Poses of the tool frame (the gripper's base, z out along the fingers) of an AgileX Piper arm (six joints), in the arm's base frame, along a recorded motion.
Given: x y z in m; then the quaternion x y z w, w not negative.
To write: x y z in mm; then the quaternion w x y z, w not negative. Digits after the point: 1 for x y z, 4 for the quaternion.
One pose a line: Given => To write
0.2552 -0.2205 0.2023 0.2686 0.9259 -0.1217 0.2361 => 255.2 -220.5 202.3 0.2361 0.2686 0.9259 -0.1217
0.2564 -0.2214 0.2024 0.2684 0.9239 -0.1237 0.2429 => 256.4 -221.4 202.4 0.2429 0.2684 0.9239 -0.1237
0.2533 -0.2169 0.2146 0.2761 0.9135 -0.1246 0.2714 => 253.3 -216.9 214.6 0.2714 0.2761 0.9135 -0.1246
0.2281 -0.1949 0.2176 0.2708 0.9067 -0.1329 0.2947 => 228.1 -194.9 217.6 0.2947 0.2708 0.9067 -0.1329
